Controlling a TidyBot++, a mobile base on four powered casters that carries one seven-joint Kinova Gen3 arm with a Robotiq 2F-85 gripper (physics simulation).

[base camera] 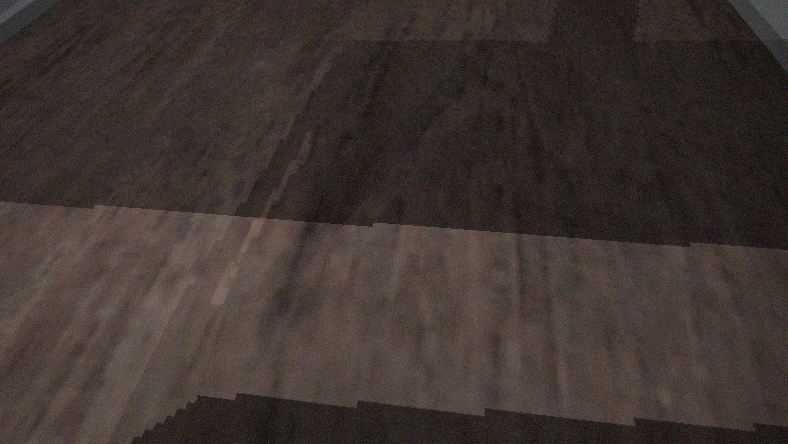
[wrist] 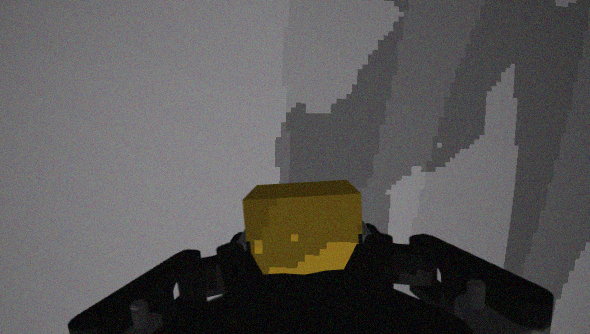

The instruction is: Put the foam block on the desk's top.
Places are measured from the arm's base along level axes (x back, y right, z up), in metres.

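Pixels of known places: gripper, fingertip midpoint: (wrist: 304, 235).
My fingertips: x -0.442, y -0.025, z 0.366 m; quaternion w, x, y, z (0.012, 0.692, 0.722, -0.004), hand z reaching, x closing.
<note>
Behind a point stands the place of what it marks.
The yellow foam block (wrist: 303, 225) @(x -0.460, y -0.025, z 0.402 m) is at the lower middle of the wrist view, held between the two black fingers. My gripper (wrist: 304, 235) @(x -0.442, y -0.025, z 0.366 m) is shut on it, with one finger at its left side and one at its right. The block's lower end is hidden by the dark gripper body. A plain light grey surface lies beyond the block in the wrist view; I cannot tell whether it is the desk's top or a wall. The desk cannot be made out for certain in either view, and the gripper does not show in the base camera view.
Brown wood floor (base camera: 386, 319) @(x -0.294, y -0.041, z -0.396 m) fills most of the base camera view, with broad dark shadows across it. Pale grey strips of wall show at its upper left and upper right corners. Jagged dark shadows lie on the grey surface (wrist: 140, 110) @(x -0.530, y -0.155, z 0.324 m) in the wrist view's right half.
</note>
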